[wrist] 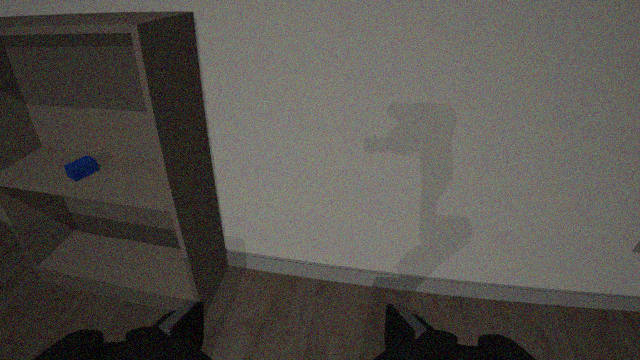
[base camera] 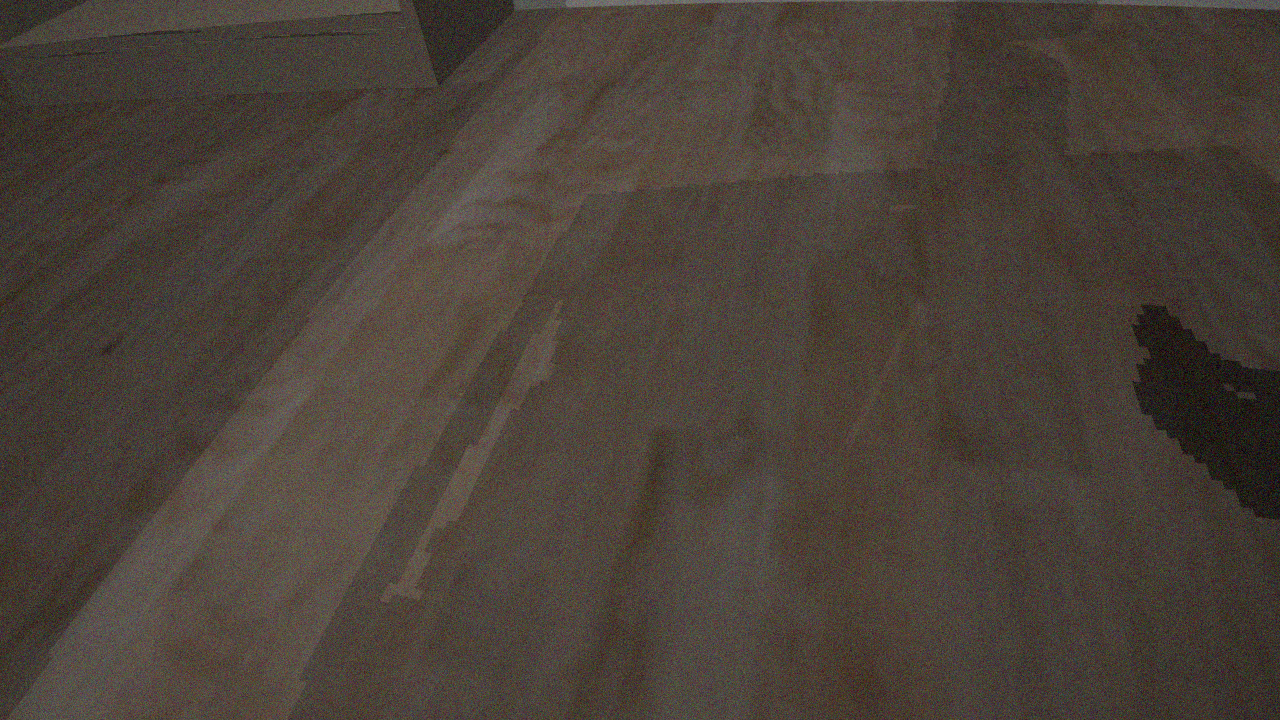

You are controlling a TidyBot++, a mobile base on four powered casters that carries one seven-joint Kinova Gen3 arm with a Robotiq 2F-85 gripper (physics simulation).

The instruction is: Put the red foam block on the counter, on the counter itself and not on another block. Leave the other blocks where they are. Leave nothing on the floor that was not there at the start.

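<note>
My gripper is open, with its two black fingers wide apart at the bottom of the wrist view and floor showing between them. The red foam block does not show in either view. The counter does not show in either view. A blue block lies on the middle shelf of a bookshelf at the left of the wrist view, well away from the fingers.
The bookshelf stands against the pale wall, left in the wrist view; its base shows at the upper left of the base view. A baseboard runs along the wall. Arm shadows fall on the wall.
</note>
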